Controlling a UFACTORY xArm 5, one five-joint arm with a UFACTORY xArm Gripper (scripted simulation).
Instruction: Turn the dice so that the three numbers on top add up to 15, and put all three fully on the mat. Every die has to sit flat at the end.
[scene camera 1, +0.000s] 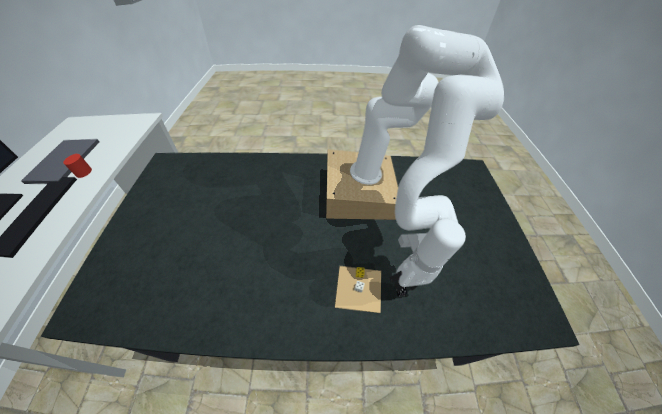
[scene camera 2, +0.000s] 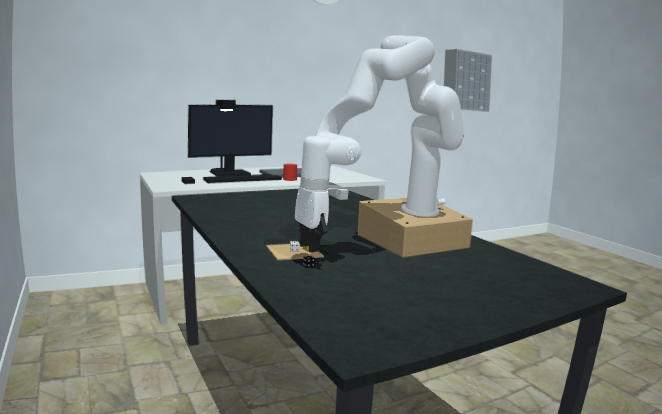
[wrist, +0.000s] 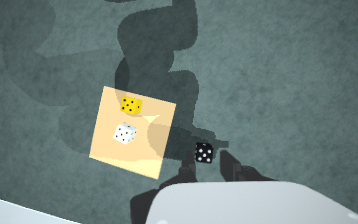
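Note:
A tan mat (scene camera 1: 369, 300) is visible, also in the wrist view (wrist: 144, 155). My gripper (scene camera 2: 309, 248) is visible as well, with further views of it in scene camera 1 (scene camera 1: 403, 286) and the wrist view (wrist: 205, 161).

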